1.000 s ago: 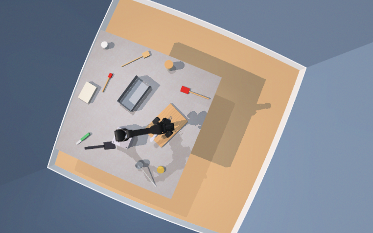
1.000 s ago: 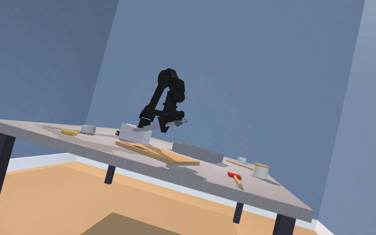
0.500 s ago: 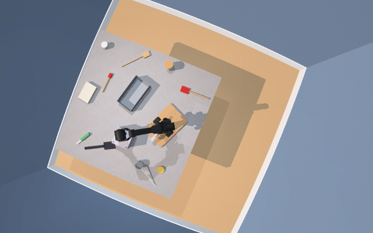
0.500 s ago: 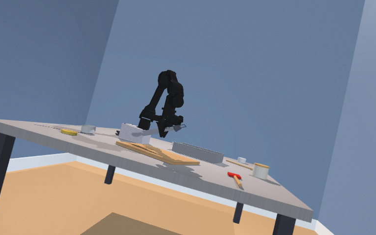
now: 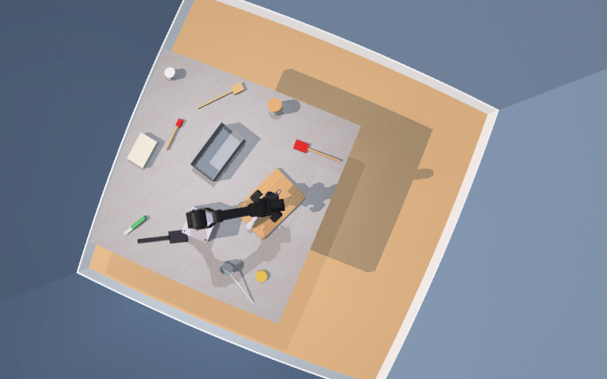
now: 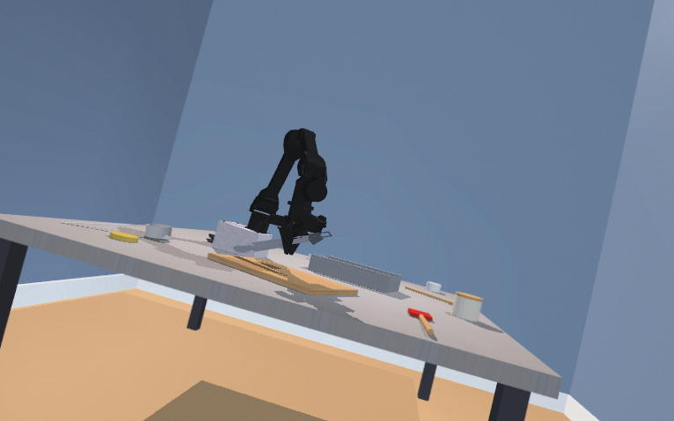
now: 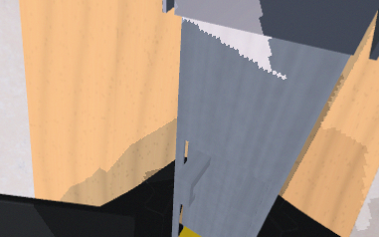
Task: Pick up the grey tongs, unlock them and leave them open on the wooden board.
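The wooden board is 60 mm below my gripper tip. The rest, counted from my gripper tip: roasting tin: 410 mm to the left, 110 mm ahead, 30 mm below; then yellow lock piece: 40 mm above, 10 mm behind; then red-headed spatula: 390 mm ahead, 60 mm to the right, 60 mm below.
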